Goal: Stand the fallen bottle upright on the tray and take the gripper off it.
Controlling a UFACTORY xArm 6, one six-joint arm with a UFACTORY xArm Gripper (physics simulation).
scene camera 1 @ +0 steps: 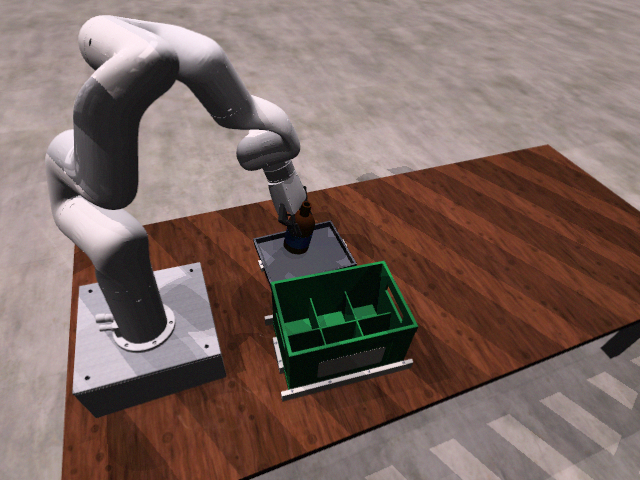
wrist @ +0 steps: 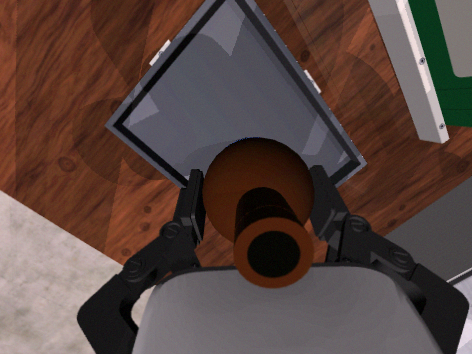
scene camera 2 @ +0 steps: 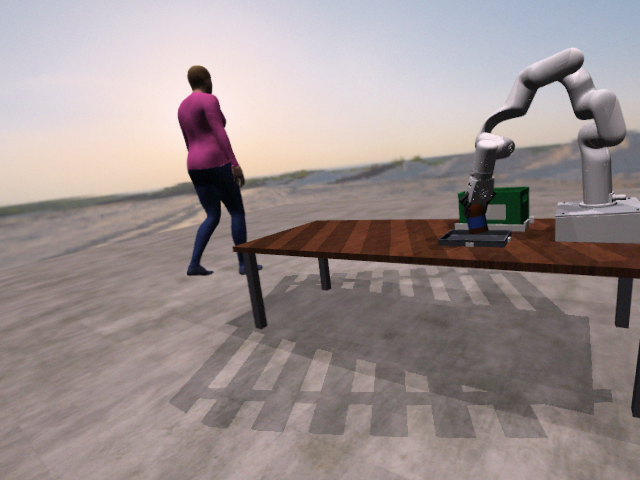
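Pixels of known places: gripper, fingertip midpoint: (scene camera 1: 302, 226) (wrist: 255, 181) (scene camera 2: 474, 213); arm's base, link origin: (scene camera 1: 145, 327) (scene camera 2: 597, 204).
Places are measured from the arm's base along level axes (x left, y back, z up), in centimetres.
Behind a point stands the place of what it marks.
Note:
The brown bottle with a blue label (scene camera 1: 298, 240) @[z -1.5, x 23.9, y -36.3 cm] (scene camera 2: 477, 223) @[z -3.0, x 30.8, y -35.2 cm] (wrist: 257, 165) @[z 3.8, x 26.6, y -40.2 cm] is nearly upright, tilted slightly, with its neck up. Its base is at the grey tray (scene camera 1: 333, 253) @[z -10.7, x 26.2, y -47.2 cm] (scene camera 2: 448, 239) @[z -8.6, x 37.5, y -44.4 cm] (wrist: 225, 90) @[z -10.7, x 25.3, y -44.8 cm], inside the rim near the back edge in scene camera 1. Whether the base rests flat or hangs just above the tray floor cannot be told. My gripper (scene camera 1: 300, 222) @[z 0.2, x 27.3, y -37.9 cm] (scene camera 2: 476, 207) @[z 0.2, x 27.3, y -37.9 cm] (wrist: 255, 181) @[z 0.2, x 27.3, y -37.9 cm] is shut on the bottle, one finger on each side of its upper body. The bottle hides part of the tray in the wrist view.
A green crate with compartments (scene camera 1: 305, 367) @[z 0.1, x -13.8, y -33.2 cm] (scene camera 2: 520, 206) @[z -0.3, x 4.1, y -27.7 cm] (wrist: 433, 42) @[z -7.3, x 5.4, y -37.8 cm] stands beside the tray, bordered by pale rails (scene camera 1: 351, 378) @[z -8.3, x -13.7, y -43.8 cm] (wrist: 402, 62) @[z -9.8, x 6.5, y -37.0 cm]. The robot's base block (scene camera 1: 188, 297) @[z -0.7, x 7.5, y -8.4 cm] (scene camera 2: 594, 227) @[z -5.7, x 16.3, y 1.7 cm] is on the same wooden table (scene camera 1: 465, 232) @[z -11.2, x 30.8, y -91.7 cm] (scene camera 2: 372, 242) @[z -11.2, x 43.6, y -79.4 cm]. A person (scene camera 2: 202, 134) stands beyond the table.

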